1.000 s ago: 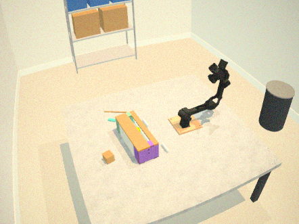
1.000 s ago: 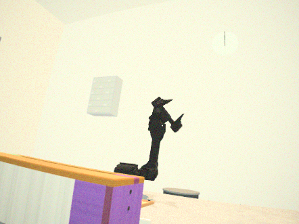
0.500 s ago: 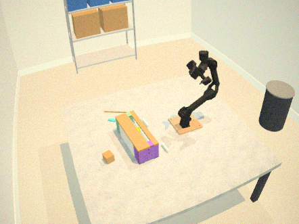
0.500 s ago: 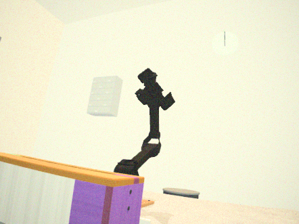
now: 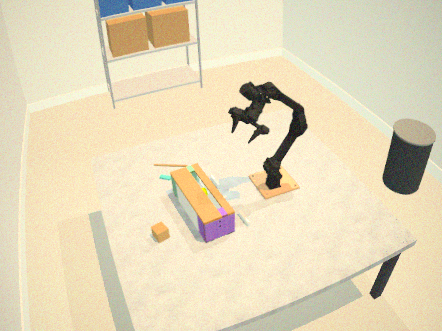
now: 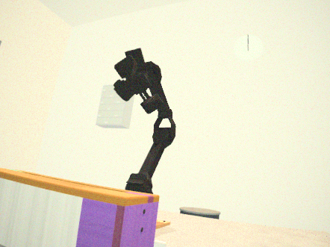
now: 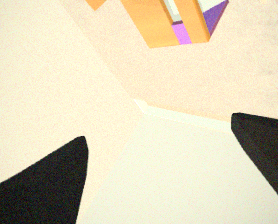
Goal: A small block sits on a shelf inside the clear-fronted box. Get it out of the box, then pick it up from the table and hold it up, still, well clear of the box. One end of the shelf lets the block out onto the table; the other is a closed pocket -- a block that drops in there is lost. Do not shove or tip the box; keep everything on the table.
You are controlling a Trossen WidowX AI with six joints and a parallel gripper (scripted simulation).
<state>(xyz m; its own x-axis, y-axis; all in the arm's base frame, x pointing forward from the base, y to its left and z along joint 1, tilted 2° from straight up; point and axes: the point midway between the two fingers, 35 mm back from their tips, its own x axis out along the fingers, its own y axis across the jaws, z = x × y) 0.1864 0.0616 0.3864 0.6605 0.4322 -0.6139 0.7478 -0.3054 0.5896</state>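
My gripper tip is now 300 mm above the yellow block, 160 mm short of it and 60 mm to the left of it. Round my gripper tip: orange cube (400 mm ahead, 350 mm below, 60 mm to the left); then box (320 mm below, 140 mm ahead, 40 mm to the right); then teal piece (380 mm below, 330 mm to the right, 290 mm ahead).
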